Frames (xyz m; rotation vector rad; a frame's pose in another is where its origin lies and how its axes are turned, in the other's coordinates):
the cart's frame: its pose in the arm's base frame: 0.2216 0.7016 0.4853 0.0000 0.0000 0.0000
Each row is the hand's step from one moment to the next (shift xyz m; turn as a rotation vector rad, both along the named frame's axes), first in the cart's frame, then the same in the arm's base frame.
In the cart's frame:
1: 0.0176 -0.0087 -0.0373 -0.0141 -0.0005 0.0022
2: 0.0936 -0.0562 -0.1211 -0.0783 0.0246 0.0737
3: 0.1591 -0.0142 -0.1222 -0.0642 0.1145 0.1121
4: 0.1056 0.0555 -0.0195 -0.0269 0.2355 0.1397
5: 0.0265 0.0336 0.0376 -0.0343 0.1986 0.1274
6: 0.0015 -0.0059 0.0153 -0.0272 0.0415 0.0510
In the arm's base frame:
1: 0.0176 -0.0087 -0.0373 -0.0141 -0.0005 0.0022
2: 0.0936 -0.0562 -0.1211 -0.0783 0.0246 0.0737
3: 0.1591 -0.0142 -0.1222 -0.0642 0.1145 0.1121
4: 0.1056 0.0555 -0.0195 -0.0269 0.2355 0.1397
5: 0.0265 0.0336 0.0376 -0.0343 0.1986 0.1274
6: 0.0015 -0.0059 0.0153 -0.0272 0.0415 0.0510

